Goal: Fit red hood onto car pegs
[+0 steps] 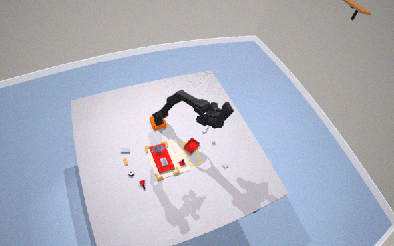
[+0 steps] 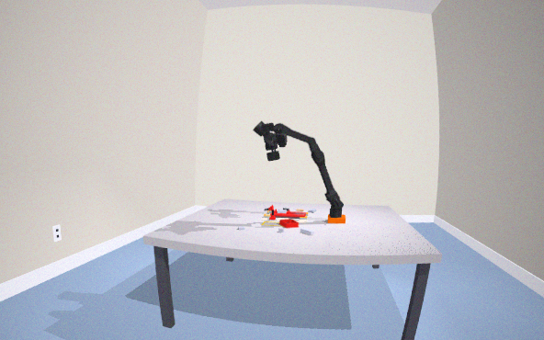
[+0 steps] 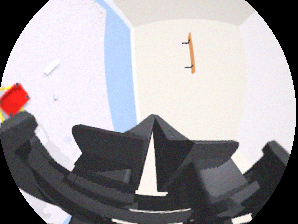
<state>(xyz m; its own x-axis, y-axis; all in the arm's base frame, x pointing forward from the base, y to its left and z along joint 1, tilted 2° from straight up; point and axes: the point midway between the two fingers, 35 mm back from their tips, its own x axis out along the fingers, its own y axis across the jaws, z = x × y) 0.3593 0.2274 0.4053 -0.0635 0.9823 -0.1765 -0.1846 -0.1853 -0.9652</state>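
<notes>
Right now my gripper tip is 10 cm past the red hood, 14 cm to the left of it and 41 cm above it. The rest, counted from my gripper tip: cream jig board (7 cm behind, 35 cm to the right, 40 cm below); wheel (7 cm behind, 60 cm to the right, 41 cm below); black stem (26 cm to the right, 38 cm below).
</notes>
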